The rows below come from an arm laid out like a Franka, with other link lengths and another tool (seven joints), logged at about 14 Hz.
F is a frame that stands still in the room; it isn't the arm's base.
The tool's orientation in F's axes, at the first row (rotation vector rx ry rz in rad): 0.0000 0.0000 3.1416
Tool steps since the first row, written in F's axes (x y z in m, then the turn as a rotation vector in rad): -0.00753 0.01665 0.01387 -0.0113 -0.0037 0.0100; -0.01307 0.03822 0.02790 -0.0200 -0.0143 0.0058; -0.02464 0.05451 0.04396 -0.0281 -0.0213 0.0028; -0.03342 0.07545 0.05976 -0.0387 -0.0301 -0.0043; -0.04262 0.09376 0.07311 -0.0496 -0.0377 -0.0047; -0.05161 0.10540 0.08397 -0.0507 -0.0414 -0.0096; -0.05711 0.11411 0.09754 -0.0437 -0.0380 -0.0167
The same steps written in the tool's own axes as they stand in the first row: 0.00753 -0.01665 0.01387 0.0113 0.0037 0.0100; 0.01307 -0.03822 0.02790 0.0200 0.0143 0.0058; 0.02464 -0.05451 0.04396 0.0281 0.0213 0.0028; 0.03342 -0.07545 0.05976 0.0387 0.0301 -0.0043; 0.04262 -0.09376 0.07311 0.0496 0.0377 -0.0047; 0.05161 -0.10540 0.08397 0.0507 0.0414 -0.0096; 0.05711 -0.11411 0.09754 0.0437 0.0380 -0.0167
